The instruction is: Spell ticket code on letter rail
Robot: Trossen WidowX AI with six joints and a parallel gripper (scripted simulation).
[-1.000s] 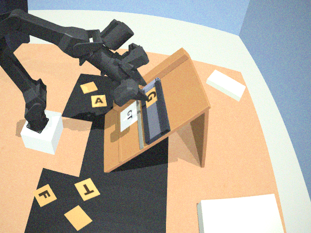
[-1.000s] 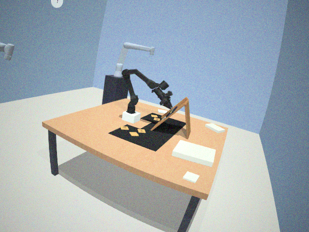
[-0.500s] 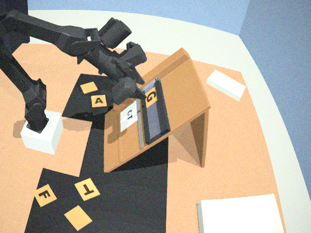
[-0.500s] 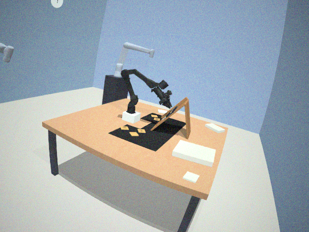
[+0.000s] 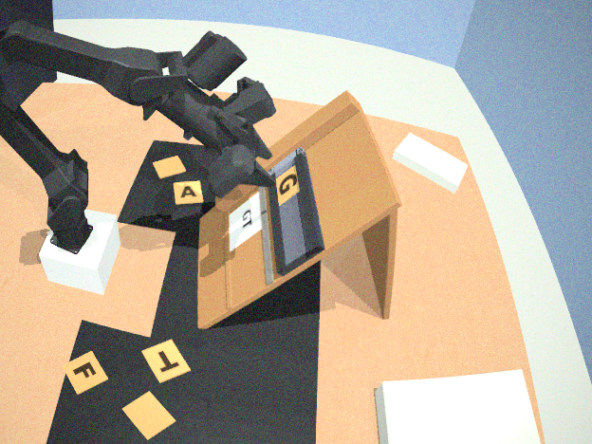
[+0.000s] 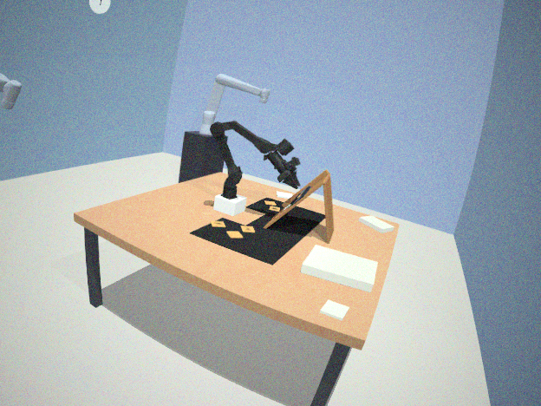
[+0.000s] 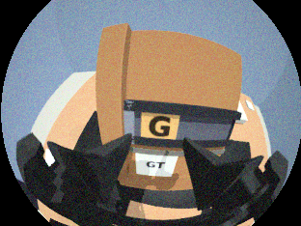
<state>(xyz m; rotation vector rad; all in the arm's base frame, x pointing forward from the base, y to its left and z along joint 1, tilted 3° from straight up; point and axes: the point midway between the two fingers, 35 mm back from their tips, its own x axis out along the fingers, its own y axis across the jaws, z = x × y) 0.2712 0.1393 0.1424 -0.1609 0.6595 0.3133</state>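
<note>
Now: the g tile 3 cm ahead of my gripper tip, 1 cm to the left of it and 2 cm below it. Also, from my gripper tip: white ticket: 2 cm behind, 1 cm to the right, 9 cm below; then black mat: 10 cm behind, 10 cm to the right, 19 cm below; then large white slab: 40 cm ahead, 27 cm to the right, 17 cm below.
</note>
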